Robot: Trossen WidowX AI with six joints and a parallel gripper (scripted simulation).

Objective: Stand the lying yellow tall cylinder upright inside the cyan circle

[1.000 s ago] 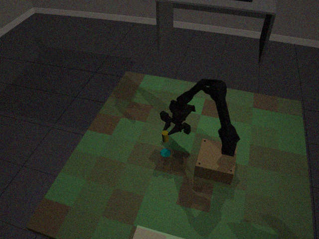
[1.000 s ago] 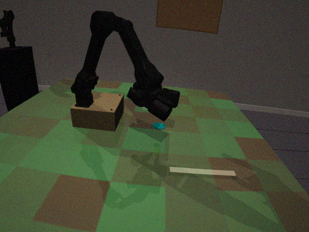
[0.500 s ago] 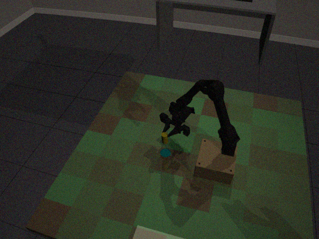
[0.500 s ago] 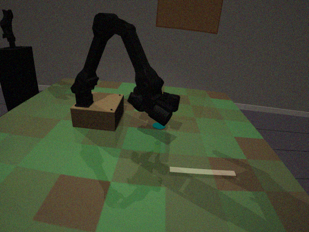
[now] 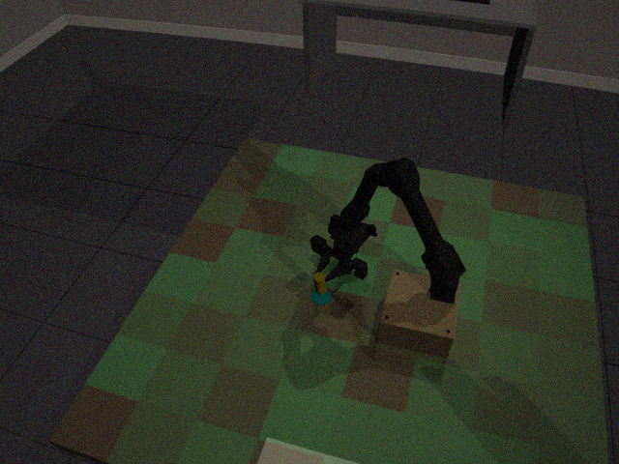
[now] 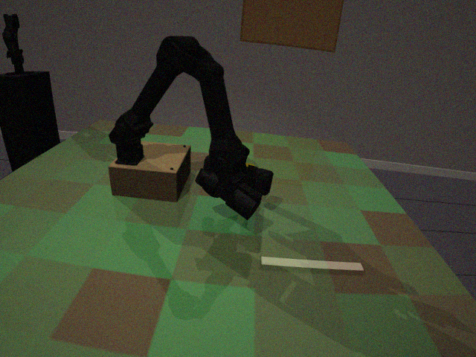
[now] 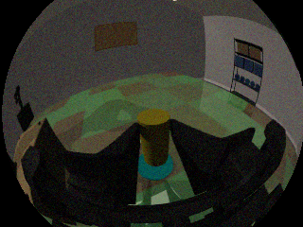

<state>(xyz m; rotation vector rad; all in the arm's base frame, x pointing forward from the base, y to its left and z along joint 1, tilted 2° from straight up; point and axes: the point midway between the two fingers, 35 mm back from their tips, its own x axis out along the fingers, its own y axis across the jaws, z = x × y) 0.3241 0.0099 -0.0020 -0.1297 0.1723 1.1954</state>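
Now: the yellow tall cylinder 2 cm below my gripper tip. Also, from my gripper tip: cyan circle 8 cm below.
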